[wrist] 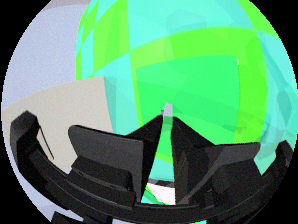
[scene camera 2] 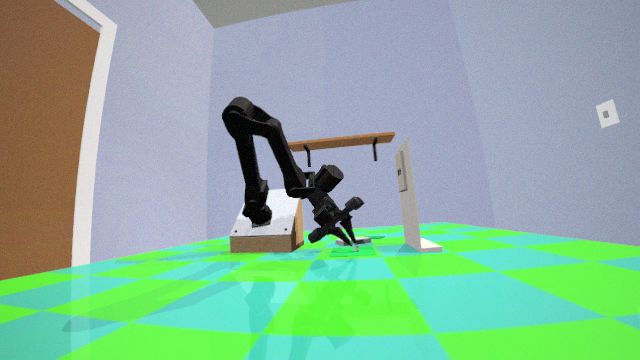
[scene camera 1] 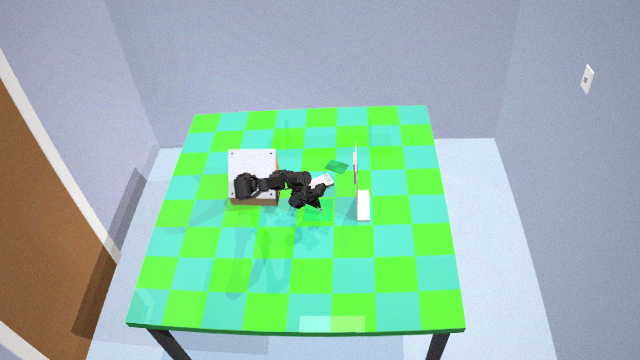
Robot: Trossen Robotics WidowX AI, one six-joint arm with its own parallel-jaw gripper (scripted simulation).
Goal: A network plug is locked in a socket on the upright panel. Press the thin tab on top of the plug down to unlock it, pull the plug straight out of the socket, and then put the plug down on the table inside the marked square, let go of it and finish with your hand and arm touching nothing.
Labels:
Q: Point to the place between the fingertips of my gripper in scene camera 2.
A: At 354, 244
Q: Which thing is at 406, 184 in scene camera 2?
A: A panel.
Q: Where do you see a marked square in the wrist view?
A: At 204, 92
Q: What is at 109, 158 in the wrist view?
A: My gripper.

